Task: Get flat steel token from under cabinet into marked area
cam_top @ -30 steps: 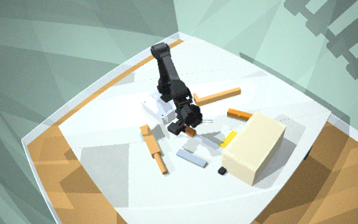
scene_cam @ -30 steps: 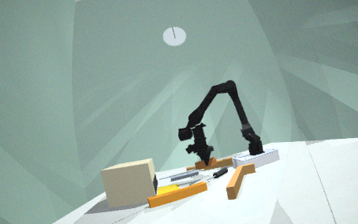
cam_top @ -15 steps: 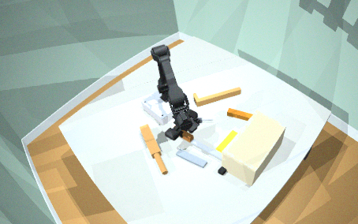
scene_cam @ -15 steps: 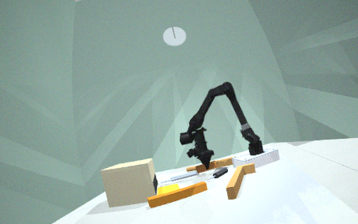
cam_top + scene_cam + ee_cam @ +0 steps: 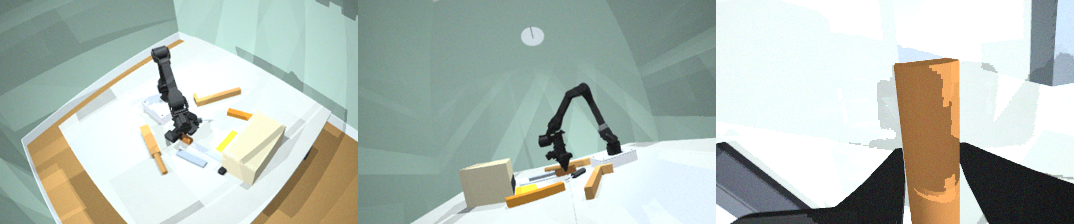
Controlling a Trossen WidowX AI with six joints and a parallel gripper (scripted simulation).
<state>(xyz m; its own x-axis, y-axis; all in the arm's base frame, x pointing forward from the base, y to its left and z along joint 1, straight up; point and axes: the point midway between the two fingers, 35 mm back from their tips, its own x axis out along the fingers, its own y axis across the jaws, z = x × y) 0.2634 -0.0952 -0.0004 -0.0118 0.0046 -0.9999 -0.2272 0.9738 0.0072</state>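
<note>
The grey flat bar is 130 mm ahead of my gripper tip, 50 mm to the right of it and 10 mm below it. The rest, counted from my gripper tip: orange paddle 20 mm behind, 160 mm to the right; orange bar 130 mm ahead, 340 mm to the left.
</note>
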